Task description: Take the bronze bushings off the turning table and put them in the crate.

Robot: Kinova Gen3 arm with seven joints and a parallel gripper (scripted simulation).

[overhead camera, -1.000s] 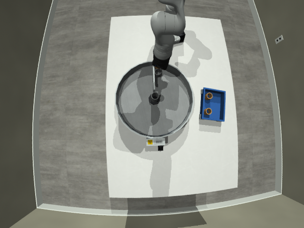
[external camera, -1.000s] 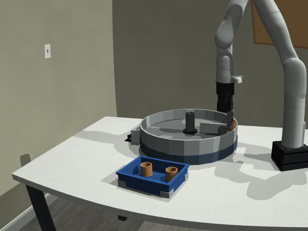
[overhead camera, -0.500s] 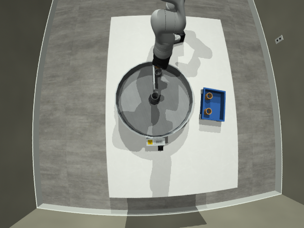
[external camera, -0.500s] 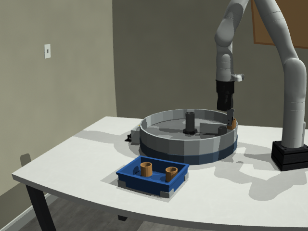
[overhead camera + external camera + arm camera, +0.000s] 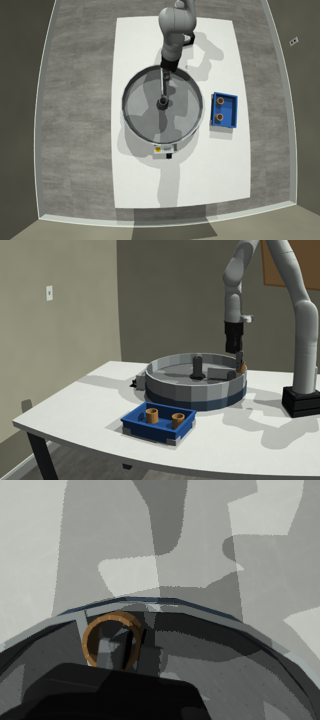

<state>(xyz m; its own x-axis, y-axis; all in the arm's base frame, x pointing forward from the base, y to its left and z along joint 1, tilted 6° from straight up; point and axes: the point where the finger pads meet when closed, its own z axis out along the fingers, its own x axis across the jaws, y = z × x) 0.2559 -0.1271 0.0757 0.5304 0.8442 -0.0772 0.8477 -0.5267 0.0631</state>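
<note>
The blue crate lies 280 mm to the left of my hand, 260 mm ahead of it and 110 mm below it. Also, from my hand: round turning table (170 mm ahead, 80 mm below, 70 mm to the right).
</note>
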